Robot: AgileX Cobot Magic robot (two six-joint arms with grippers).
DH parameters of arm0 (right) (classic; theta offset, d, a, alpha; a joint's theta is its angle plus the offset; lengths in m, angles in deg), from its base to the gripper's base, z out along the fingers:
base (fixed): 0 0 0 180
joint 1: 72.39 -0.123 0 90
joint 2: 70.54 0 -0.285 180
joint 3: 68.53 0 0.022 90
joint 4: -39.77 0.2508 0 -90
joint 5: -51.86 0 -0.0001 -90
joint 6: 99.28 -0.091 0 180
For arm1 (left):
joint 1: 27.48 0.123 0 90
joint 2: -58.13 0 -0.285 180
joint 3: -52.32 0 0.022 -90
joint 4: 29.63 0.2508 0 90
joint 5: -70.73 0 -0.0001 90
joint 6: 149.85 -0.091 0 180
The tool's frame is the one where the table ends.
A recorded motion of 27 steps. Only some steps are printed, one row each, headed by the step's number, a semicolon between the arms.
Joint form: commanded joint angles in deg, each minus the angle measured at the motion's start. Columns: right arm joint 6, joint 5, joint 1, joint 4, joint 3, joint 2; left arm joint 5, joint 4, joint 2, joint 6, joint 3, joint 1.
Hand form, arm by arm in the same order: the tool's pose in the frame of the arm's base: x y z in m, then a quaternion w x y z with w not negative. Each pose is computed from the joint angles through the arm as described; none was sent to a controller.
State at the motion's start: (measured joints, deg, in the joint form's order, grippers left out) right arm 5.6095 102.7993 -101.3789 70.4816 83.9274 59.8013; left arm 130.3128 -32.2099 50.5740 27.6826 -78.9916 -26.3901
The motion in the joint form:
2: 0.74 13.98 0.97 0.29 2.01 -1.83; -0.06 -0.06 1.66 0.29 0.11 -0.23
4: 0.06 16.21 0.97 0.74 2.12 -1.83; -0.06 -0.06 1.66 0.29 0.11 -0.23
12: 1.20 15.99 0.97 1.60 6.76 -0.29; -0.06 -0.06 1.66 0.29 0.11 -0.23
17: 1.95 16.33 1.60 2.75 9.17 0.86; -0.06 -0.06 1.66 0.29 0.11 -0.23
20: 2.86 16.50 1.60 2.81 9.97 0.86; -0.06 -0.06 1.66 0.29 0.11 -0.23
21: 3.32 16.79 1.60 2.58 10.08 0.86; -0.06 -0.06 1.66 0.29 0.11 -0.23
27: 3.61 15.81 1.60 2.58 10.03 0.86; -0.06 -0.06 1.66 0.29 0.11 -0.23
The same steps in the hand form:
2: 0.3619 0.1445 0.1263 0.49972 0.49773 0.52244 0.47918; -0.0086 -0.0037 0.2778 0.54332 0.01062 0.83941 -0.00862
4: 0.3624 0.1433 0.1300 0.50956 0.49657 0.50509 0.48852; -0.0086 -0.0037 0.2778 0.54332 0.01062 0.83941 -0.00862
12: 0.3777 0.1503 0.1361 0.51983 0.49278 0.48866 0.49815; -0.0086 -0.0037 0.2778 0.54332 0.01062 0.83941 -0.00862
17: 0.3870 0.1484 0.1374 0.53082 0.49671 0.47438 0.49646; -0.0086 -0.0037 0.2778 0.54332 0.01062 0.83941 -0.00862
20: 0.3895 0.1495 0.1407 0.53707 0.49145 0.47218 0.49707; -0.0086 -0.0037 0.2778 0.54332 0.01062 0.83941 -0.00862
21: 0.3898 0.1499 0.1417 0.54062 0.48691 0.47289 0.49701; -0.0086 -0.0037 0.2778 0.54332 0.01062 0.83941 -0.00862
27: 0.3897 0.1503 0.1400 0.53655 0.48883 0.47990 0.49281; -0.0086 -0.0037 0.2778 0.54332 0.01062 0.83941 -0.00862

